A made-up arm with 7 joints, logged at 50 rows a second.
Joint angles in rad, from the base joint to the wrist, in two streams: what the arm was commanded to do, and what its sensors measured. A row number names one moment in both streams.
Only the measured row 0 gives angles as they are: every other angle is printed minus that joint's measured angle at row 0.
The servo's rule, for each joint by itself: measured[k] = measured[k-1] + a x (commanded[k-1-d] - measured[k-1]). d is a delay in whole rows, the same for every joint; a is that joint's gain. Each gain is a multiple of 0.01, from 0.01 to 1. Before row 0 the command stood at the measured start. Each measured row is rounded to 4 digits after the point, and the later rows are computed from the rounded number. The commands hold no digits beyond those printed.
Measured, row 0:
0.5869 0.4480 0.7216 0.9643 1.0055 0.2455 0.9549
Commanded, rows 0 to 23:
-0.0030 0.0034 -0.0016 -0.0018 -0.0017 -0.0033 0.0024
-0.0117 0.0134 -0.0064 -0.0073 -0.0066 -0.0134 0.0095
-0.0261 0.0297 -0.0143 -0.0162 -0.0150 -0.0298 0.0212
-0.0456 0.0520 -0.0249 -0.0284 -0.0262 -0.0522 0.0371
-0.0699 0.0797 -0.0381 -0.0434 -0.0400 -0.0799 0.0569
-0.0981 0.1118 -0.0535 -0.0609 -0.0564 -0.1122 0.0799
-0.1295 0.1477 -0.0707 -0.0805 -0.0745 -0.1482 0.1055
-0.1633 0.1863 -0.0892 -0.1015 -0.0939 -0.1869 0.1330
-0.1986 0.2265 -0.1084 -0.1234 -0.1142 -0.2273 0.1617
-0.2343 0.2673 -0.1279 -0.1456 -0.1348 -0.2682 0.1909
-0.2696 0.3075 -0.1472 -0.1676 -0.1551 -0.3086 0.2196
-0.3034 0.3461 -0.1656 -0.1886 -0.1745 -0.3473 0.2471
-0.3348 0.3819 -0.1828 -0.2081 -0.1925 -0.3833 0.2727
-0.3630 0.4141 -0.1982 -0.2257 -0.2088 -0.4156 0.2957
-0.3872 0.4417 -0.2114 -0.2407 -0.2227 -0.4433 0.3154
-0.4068 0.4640 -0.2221 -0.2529 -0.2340 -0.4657 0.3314
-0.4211 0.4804 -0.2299 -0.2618 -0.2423 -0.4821 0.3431
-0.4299 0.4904 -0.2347 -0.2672 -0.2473 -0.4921 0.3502
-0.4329 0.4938 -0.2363 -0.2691 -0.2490 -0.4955 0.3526
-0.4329 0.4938 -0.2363 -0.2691 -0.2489 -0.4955 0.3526
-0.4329 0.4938 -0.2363 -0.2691 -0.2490 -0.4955 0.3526
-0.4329 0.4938 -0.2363 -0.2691 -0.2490 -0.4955 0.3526
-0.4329 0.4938 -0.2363 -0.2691 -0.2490 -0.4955 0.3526
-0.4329 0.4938 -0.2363 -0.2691 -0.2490 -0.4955 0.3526
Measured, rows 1 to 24:
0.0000 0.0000 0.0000 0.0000 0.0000 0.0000 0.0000
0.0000 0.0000 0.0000 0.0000 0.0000 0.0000 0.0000
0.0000 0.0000 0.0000 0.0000 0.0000 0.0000 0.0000
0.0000 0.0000 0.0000 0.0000 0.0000 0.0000 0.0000
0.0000 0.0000 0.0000 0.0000 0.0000 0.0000 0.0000
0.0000 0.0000 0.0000 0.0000 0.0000 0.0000 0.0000
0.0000 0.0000 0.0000 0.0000 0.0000 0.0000 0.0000
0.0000 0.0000 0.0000 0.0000 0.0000 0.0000 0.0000
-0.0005 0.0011 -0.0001 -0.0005 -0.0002 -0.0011 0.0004
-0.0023 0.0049 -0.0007 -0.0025 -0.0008 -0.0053 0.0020
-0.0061 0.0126 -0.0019 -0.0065 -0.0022 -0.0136 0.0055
-0.0124 0.0248 -0.0040 -0.0129 -0.0046 -0.0267 0.0112
-0.0216 0.0418 -0.0071 -0.0217 -0.0081 -0.0448 0.0194
-0.0338 0.0635 -0.0113 -0.0331 -0.0129 -0.0677 0.0303
-0.0491 0.0896 -0.0166 -0.0468 -0.0191 -0.0951 0.0438
-0.0674 0.1196 -0.0231 -0.0627 -0.0266 -0.1263 0.0599
-0.0884 0.1527 -0.0308 -0.0803 -0.0354 -0.1606 0.0782
-0.1117 0.1882 -0.0395 -0.0992 -0.0453 -0.1972 0.0985
-0.1370 0.2252 -0.0492 -0.1190 -0.0563 -0.2351 0.1203
-0.1636 0.2627 -0.0597 -0.1392 -0.0681 -0.2732 0.1431
-0.1910 0.2997 -0.0708 -0.1592 -0.0805 -0.3106 0.1664
-0.2185 0.3352 -0.0823 -0.1785 -0.0933 -0.3463 0.1897
-0.2455 0.3682 -0.0939 -0.1965 -0.1062 -0.3793 0.2123
-0.2713 0.3979 -0.1054 -0.2129 -0.1190 -0.4087 0.2337
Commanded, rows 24 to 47:
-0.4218 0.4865 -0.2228 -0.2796 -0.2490 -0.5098 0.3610
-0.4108 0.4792 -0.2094 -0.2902 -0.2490 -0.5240 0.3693
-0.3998 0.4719 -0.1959 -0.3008 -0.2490 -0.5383 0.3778
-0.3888 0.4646 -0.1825 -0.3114 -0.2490 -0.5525 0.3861
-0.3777 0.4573 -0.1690 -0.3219 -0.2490 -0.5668 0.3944
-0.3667 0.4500 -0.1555 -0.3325 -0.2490 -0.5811 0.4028
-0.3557 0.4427 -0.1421 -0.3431 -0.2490 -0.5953 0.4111
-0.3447 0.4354 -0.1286 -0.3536 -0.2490 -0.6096 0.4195
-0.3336 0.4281 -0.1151 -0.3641 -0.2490 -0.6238 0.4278
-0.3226 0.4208 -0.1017 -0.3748 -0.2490 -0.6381 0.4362
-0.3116 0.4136 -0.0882 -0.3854 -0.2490 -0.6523 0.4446
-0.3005 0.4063 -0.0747 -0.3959 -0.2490 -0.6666 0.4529
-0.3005 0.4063 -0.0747 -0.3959 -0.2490 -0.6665 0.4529
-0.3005 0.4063 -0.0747 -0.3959 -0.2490 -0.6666 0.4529
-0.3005 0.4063 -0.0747 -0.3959 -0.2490 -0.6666 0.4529
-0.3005 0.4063 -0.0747 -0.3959 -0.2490 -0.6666 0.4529
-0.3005 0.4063 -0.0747 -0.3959 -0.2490 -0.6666 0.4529
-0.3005 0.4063 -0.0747 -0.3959 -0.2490 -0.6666 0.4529
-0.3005 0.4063 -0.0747 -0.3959 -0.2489 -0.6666 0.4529
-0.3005 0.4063 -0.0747 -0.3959 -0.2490 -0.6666 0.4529
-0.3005 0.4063 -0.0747 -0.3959 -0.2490 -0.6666 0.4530
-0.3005 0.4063 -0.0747 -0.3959 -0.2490 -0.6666 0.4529
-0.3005 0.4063 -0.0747 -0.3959 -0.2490 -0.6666 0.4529
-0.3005 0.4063 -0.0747 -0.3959 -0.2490 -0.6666 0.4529
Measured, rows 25 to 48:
-0.2953 0.4235 -0.1166 -0.2271 -0.1313 -0.4337 0.2534
-0.3168 0.4442 -0.1272 -0.2387 -0.1429 -0.4536 0.2708
-0.3354 0.4596 -0.1370 -0.2475 -0.1535 -0.4678 0.2855
-0.3510 0.4702 -0.1459 -0.2538 -0.1630 -0.4772 0.2976
-0.3641 0.4775 -0.1540 -0.2582 -0.1716 -0.4834 0.3075
-0.3751 0.4826 -0.1614 -0.2614 -0.1793 -0.4875 0.3156
-0.3843 0.4861 -0.1681 -0.2636 -0.1863 -0.4902 0.3223
-0.3921 0.4885 -0.1742 -0.2652 -0.1926 -0.4920 0.3278
-0.3969 0.4879 -0.1786 -0.2694 -0.1982 -0.4981 0.3338
-0.3991 0.4852 -0.1814 -0.2754 -0.2033 -0.5069 0.3402
-0.3992 0.4811 -0.1827 -0.2828 -0.2079 -0.5176 0.3470
-0.3975 0.4760 -0.1827 -0.2911 -0.2120 -0.5295 0.3540
-0.3943 0.4702 -0.1815 -0.3000 -0.2157 -0.5422 0.3613
-0.3899 0.4639 -0.1792 -0.3094 -0.2190 -0.5554 0.3688
-0.3844 0.4573 -0.1759 -0.3192 -0.2220 -0.5690 0.3764
-0.3780 0.4505 -0.1716 -0.3292 -0.2247 -0.5828 0.3842
-0.3709 0.4436 -0.1665 -0.3393 -0.2271 -0.5967 0.3920
-0.3632 0.4365 -0.1607 -0.3496 -0.2293 -0.6108 0.4000
-0.3549 0.4294 -0.1542 -0.3600 -0.2313 -0.6249 0.4080
-0.3462 0.4222 -0.1470 -0.3704 -0.2331 -0.6391 0.4161
-0.3389 0.4173 -0.1405 -0.3778 -0.2347 -0.6484 0.4227
-0.3328 0.4139 -0.1346 -0.3830 -0.2361 -0.6546 0.4281
-0.3276 0.4115 -0.1292 -0.3867 -0.2374 -0.6587 0.4326
-0.3233 0.4099 -0.1243 -0.3894 -0.2386 -0.6614 0.4363

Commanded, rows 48 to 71:
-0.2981 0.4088 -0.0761 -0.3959 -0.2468 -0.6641 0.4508
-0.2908 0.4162 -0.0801 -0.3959 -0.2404 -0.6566 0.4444
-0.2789 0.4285 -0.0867 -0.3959 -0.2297 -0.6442 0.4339
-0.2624 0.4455 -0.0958 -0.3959 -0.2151 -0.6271 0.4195
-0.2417 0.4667 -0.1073 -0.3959 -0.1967 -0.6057 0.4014
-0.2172 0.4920 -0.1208 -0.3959 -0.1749 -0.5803 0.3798
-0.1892 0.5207 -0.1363 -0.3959 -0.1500 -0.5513 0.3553
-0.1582 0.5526 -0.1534 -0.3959 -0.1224 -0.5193 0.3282
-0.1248 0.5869 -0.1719 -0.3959 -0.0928 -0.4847 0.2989
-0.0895 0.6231 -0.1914 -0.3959 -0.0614 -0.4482 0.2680
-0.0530 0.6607 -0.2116 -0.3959 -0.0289 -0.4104 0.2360
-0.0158 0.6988 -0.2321 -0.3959 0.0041 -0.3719 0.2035
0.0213 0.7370 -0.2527 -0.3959 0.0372 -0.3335 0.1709
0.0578 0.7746 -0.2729 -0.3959 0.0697 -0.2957 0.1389
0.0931 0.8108 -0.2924 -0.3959 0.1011 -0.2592 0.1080
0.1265 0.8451 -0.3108 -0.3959 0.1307 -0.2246 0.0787
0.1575 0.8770 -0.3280 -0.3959 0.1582 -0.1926 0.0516
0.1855 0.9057 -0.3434 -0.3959 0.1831 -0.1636 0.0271
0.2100 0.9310 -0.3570 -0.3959 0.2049 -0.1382 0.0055
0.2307 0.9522 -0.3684 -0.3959 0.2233 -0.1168 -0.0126
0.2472 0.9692 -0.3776 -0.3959 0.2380 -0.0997 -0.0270
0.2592 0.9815 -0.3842 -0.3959 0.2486 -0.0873 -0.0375
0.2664 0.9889 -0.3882 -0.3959 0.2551 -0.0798 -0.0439
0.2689 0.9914 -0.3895 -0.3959 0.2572 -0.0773 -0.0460
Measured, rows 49 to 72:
-0.3197 0.4088 -0.1198 -0.3913 -0.2396 -0.6632 0.4393
-0.3166 0.4080 -0.1157 -0.3926 -0.2405 -0.6644 0.4417
-0.3140 0.4075 -0.1120 -0.3936 -0.2413 -0.6651 0.4437
-0.3118 0.4071 -0.1086 -0.3943 -0.2421 -0.6656 0.4454
-0.3100 0.4069 -0.1055 -0.3948 -0.2428 -0.6659 0.4468
-0.3085 0.4067 -0.1027 -0.3951 -0.2434 -0.6661 0.4479
-0.3072 0.4066 -0.1002 -0.3953 -0.2440 -0.6663 0.4488
-0.3061 0.4065 -0.0979 -0.3955 -0.2445 -0.6664 0.4495
-0.3048 0.4072 -0.0959 -0.3956 -0.2447 -0.6656 0.4497
-0.3026 0.4100 -0.0945 -0.3957 -0.2443 -0.6625 0.4487
-0.2988 0.4157 -0.0938 -0.3958 -0.2428 -0.6563 0.4460
-0.2930 0.4249 -0.0940 -0.3958 -0.2400 -0.6464 0.4412
-0.2848 0.4379 -0.0952 -0.3958 -0.2357 -0.6326 0.4340
-0.2740 0.4547 -0.0975 -0.3958 -0.2296 -0.6148 0.4242
-0.2604 0.4752 -0.1010 -0.3958 -0.2216 -0.5932 0.4118
-0.2440 0.4992 -0.1057 -0.3958 -0.2117 -0.5681 0.3968
-0.2249 0.5264 -0.1117 -0.3958 -0.1998 -0.5397 0.3792
-0.2032 0.5564 -0.1189 -0.3958 -0.1860 -0.5086 0.3592
-0.1792 0.5887 -0.1272 -0.3958 -0.1703 -0.4752 0.3370
-0.1531 0.6228 -0.1366 -0.3958 -0.1529 -0.4401 0.3130
-0.1252 0.6582 -0.1470 -0.3958 -0.1339 -0.4039 0.2874
-0.0959 0.6943 -0.1583 -0.3958 -0.1135 -0.3671 0.2607
-0.0657 0.7304 -0.1704 -0.3958 -0.0920 -0.3304 0.2332
-0.0349 0.7660 -0.1830 -0.3958 -0.0697 -0.2944 0.2054

